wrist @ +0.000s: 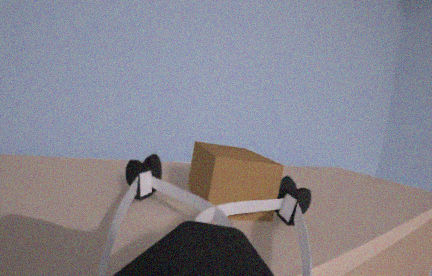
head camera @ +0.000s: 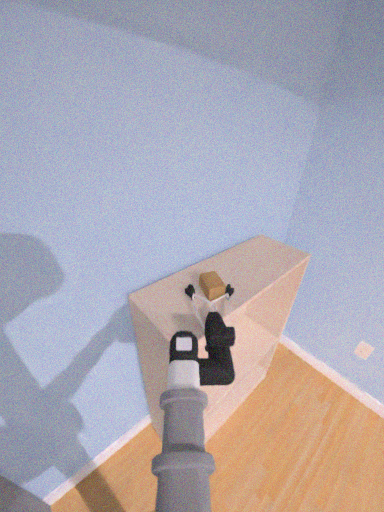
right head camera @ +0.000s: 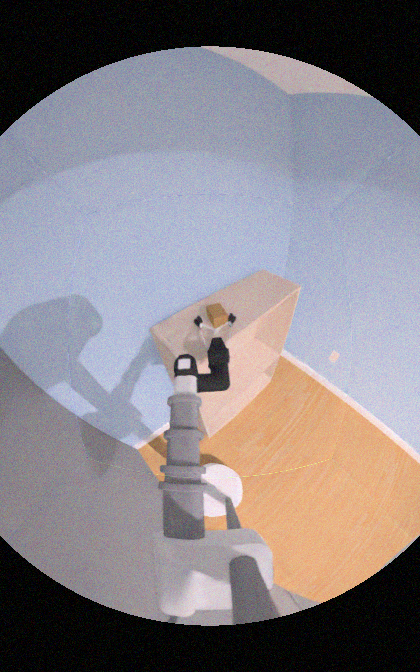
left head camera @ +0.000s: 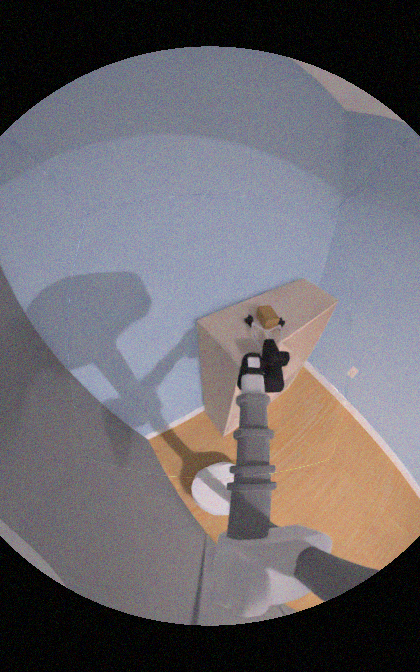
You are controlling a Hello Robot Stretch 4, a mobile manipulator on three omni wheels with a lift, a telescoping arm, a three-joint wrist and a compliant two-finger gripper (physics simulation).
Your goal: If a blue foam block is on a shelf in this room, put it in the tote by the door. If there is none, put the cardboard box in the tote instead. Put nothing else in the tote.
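Frame: origin at the robot's base, x left, y back, z up, level; centimetres.
Where they show: gripper, fingertip midpoint: (wrist: 218, 180) (head camera: 209, 286).
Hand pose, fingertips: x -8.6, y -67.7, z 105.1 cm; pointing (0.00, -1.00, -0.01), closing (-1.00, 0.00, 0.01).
Things, the pixels of their top centre, and the offset from my fingertips. Level surfaces: height alone.
- brown cardboard box at its top centre: (wrist: 233, 151) (head camera: 212, 279) dz +3.1, dx -0.9, dy +0.1 cm
- wooden floor at its surface level: dz -107.9 cm
- small pale plate at its top centre: (head camera: 367, 344) dz -62.2, dx -104.6, dy -19.0 cm
A brown cardboard box (head camera: 212, 285) (left head camera: 268, 316) (right head camera: 217, 315) (wrist: 240, 180) sits on the top of a pale wooden shelf unit (head camera: 260, 255) (left head camera: 305, 295) (right head camera: 265, 285) (wrist: 60, 185). My gripper (head camera: 209, 290) (left head camera: 265, 321) (right head camera: 215, 320) (wrist: 218, 180) is open, its fingertips apart at the near side of the box. In the wrist view the box appears between the fingertips, nearer the right one, and the right fingertip overlaps its edge. Whether that fingertip touches it I cannot tell. A blue foam block and the tote do not show in these views.
Blue walls (head camera: 150, 150) (left head camera: 200, 225) (right head camera: 200, 225) meet at a corner behind the unit. A white round disc (left head camera: 212, 492) (right head camera: 222, 490) lies on the wooden floor (head camera: 300, 425) (left head camera: 320, 475) (right head camera: 300, 500) beside the arm. A small pale plate (head camera: 364, 350) (left head camera: 353, 372) (right head camera: 334, 356) is on the right wall.
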